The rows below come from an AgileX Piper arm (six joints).
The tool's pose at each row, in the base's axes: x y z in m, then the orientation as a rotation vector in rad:
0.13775, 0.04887, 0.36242, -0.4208, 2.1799, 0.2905
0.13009, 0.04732, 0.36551, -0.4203, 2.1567, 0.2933
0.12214, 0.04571, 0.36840, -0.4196, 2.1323, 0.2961
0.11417, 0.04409, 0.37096, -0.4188, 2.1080, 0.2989
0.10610, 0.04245, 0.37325, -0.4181, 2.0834, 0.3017
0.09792, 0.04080, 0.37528, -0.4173, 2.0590, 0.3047
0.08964, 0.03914, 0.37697, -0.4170, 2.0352, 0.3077
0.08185, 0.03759, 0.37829, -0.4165, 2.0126, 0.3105
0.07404, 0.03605, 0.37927, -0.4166, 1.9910, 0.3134
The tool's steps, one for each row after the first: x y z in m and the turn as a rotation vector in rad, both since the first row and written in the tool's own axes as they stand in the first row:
0.00213, 0.00181, -0.00793, -0.0013, -0.0227, -0.0037
0.00459, 0.00366, -0.01597, -0.0025, -0.0465, -0.0075
0.00733, 0.00550, -0.02383, -0.0038, -0.0703, -0.0113
0.01035, 0.00734, -0.03161, -0.0051, -0.0944, -0.0152
0.01364, 0.00920, -0.03932, -0.0066, -0.1183, -0.0189
0.01726, 0.01108, -0.04691, -0.0084, -0.1414, -0.0228
0.02088, 0.01284, -0.05388, -0.0100, -0.1635, -0.0264
0.02478, 0.01459, -0.06066, -0.0119, -0.1845, -0.0302

